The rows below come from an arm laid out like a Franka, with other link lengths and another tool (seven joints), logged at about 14 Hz.
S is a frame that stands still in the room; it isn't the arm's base.
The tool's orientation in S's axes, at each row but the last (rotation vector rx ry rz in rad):
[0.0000, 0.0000, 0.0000]
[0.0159, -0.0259, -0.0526]
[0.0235, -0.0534, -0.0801]
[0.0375, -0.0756, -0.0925]
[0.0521, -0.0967, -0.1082]
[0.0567, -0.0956, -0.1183]
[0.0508, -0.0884, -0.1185]
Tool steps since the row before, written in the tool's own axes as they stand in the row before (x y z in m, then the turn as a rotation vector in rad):
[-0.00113, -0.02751, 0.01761, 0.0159, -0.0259, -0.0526]
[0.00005, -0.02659, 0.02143, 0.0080, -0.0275, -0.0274]
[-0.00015, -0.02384, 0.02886, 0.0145, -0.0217, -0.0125]
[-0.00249, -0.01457, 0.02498, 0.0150, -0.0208, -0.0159]
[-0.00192, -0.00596, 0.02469, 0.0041, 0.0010, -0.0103]
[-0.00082, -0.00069, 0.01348, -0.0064, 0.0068, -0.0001]
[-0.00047, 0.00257, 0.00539, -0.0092, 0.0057, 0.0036]
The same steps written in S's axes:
[-0.00113, -0.02751, 0.01761, 0.0159, -0.0259, -0.0526]
[-0.00191, -0.02688, 0.02098, 0.0073, -0.0275, -0.0276]
[-0.00361, -0.02436, 0.02819, 0.0134, -0.0225, -0.0123]
[-0.00572, -0.01511, 0.02411, 0.0142, -0.0216, -0.0156]
[-0.00497, -0.00686, 0.02402, 0.0052, 0.0010, -0.0098]
[-0.00222, -0.00127, 0.01328, -0.0055, 0.0075, -0.0003]
[-0.00066, 0.00236, 0.00547, -0.0088, 0.0066, 0.0031]

